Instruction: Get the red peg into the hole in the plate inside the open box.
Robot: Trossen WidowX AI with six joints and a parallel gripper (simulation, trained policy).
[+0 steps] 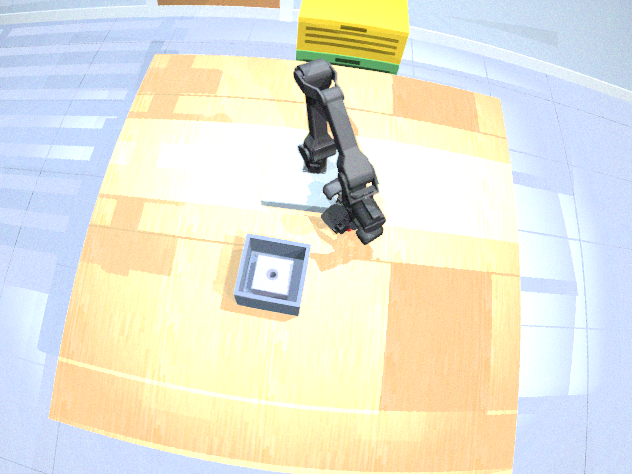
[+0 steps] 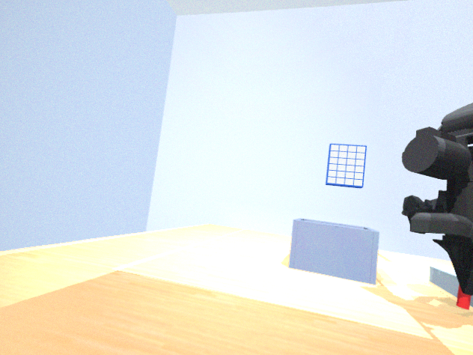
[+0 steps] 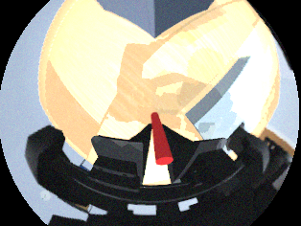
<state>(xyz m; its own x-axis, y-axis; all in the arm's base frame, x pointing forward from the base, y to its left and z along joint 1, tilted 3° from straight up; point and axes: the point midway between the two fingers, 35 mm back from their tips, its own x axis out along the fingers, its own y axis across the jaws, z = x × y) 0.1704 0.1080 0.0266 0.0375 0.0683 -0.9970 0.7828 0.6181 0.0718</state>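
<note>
Now: the blue-grey box 170 mm ahead of my gripper tip, 190 mm to the right of it and 10 mm below it. Round my gripper tip: red peg (10 mm to the right, 20 mm above).
</note>
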